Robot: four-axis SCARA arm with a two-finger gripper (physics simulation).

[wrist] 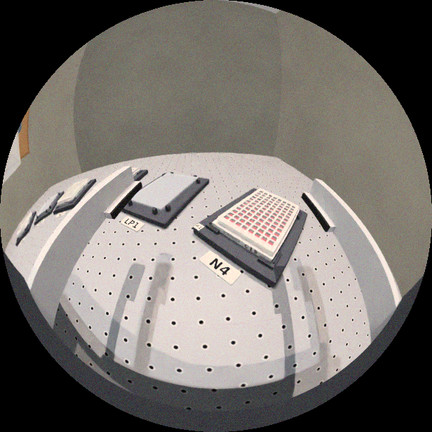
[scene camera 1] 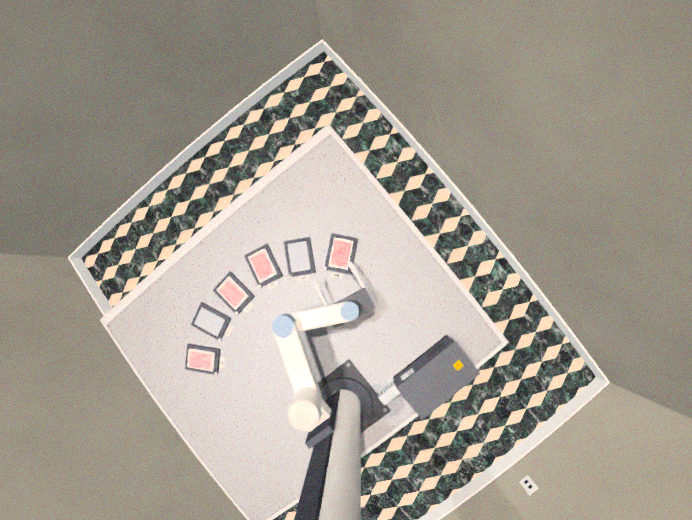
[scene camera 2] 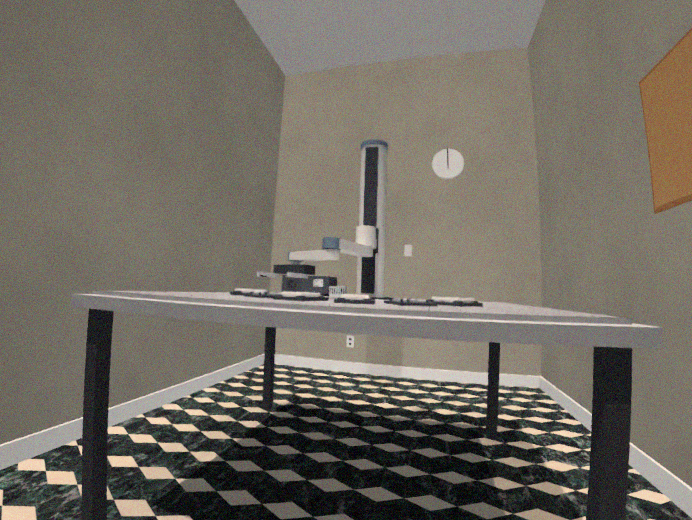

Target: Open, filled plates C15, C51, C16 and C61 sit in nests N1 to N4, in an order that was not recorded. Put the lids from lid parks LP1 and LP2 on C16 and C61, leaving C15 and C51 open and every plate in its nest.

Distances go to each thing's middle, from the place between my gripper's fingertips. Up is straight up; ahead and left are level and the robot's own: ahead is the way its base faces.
Labels:
The nest N4 (wrist: 235,252) is 4 cm ahead of my hand, 7 cm to the right of it and 9 cm below it. The rest, counted from my hand: dark grey controller box (scene camera 1: 435,380): 61 cm behind, 6 cm to the right, 4 cm below; lid park LP1 (wrist: 162,219): 15 cm ahead, 8 cm to the left, 9 cm below.

